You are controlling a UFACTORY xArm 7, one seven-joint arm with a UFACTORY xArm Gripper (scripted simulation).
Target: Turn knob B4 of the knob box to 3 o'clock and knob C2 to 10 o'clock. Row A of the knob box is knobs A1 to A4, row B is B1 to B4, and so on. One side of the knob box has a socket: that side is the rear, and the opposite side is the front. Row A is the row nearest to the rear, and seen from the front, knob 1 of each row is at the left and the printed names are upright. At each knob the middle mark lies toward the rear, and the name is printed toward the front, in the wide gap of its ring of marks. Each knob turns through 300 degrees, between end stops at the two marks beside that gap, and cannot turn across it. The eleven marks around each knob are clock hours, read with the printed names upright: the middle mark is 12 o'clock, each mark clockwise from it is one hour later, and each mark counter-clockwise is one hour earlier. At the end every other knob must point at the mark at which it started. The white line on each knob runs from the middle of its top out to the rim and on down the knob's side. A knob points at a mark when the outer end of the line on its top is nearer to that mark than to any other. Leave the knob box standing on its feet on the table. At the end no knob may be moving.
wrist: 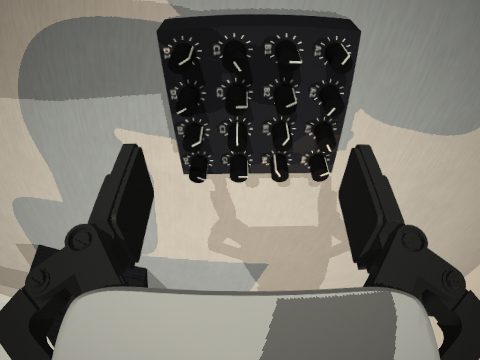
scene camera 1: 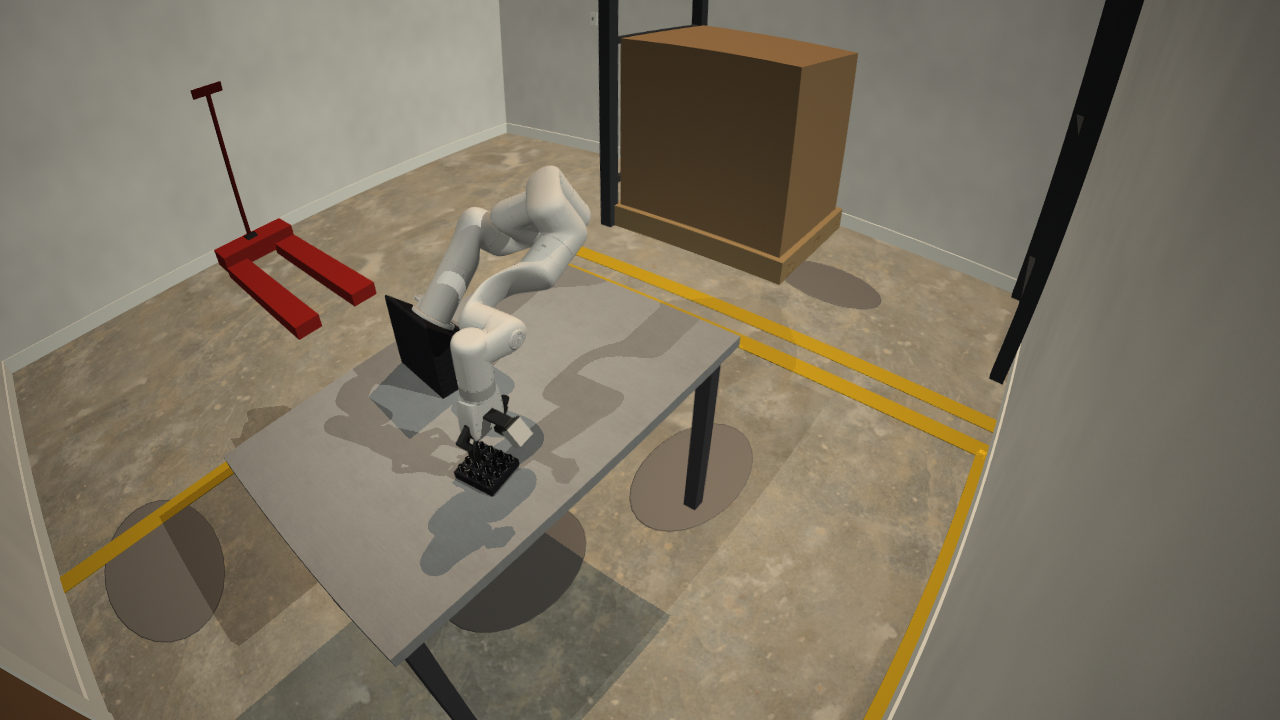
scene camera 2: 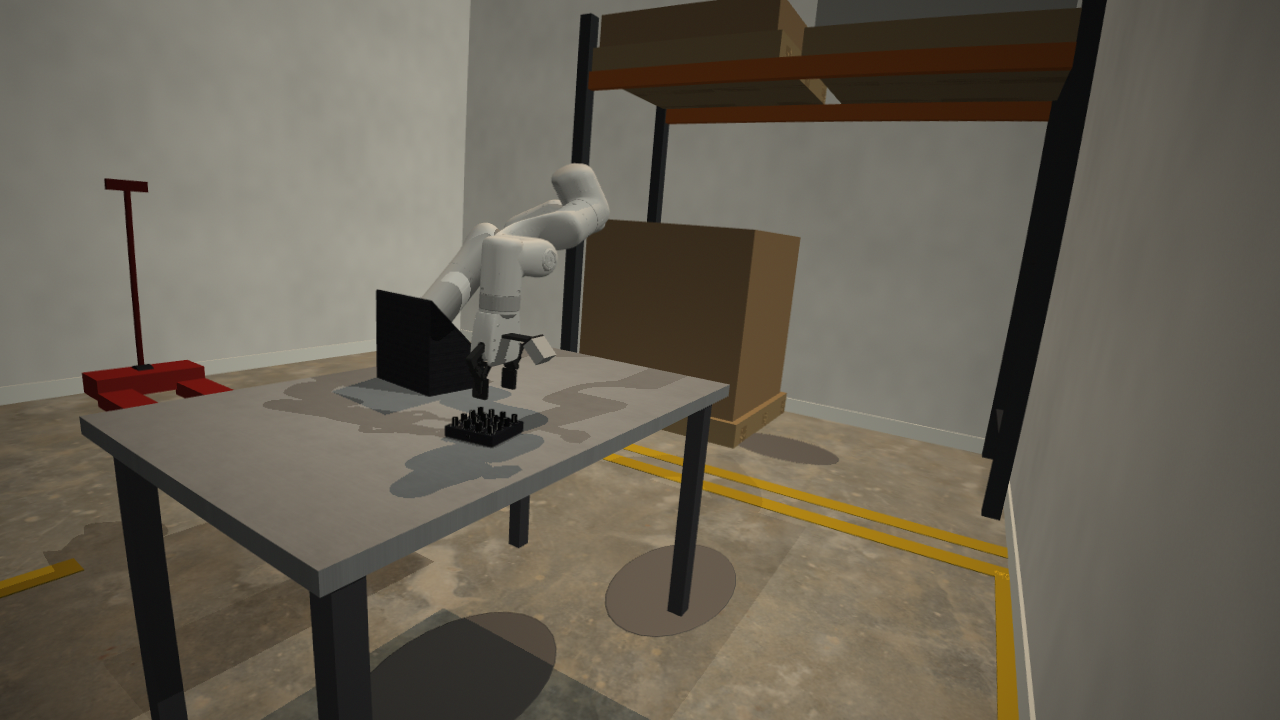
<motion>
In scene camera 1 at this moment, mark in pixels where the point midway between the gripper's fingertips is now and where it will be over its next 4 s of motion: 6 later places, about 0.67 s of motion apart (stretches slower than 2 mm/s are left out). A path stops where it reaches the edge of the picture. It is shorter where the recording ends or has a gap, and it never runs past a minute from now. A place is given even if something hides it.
The gripper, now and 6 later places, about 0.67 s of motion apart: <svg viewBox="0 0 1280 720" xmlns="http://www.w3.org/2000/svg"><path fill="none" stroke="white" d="M488 446L484 449L481 451L474 448L463 443L462 442L462 441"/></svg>
</motion>
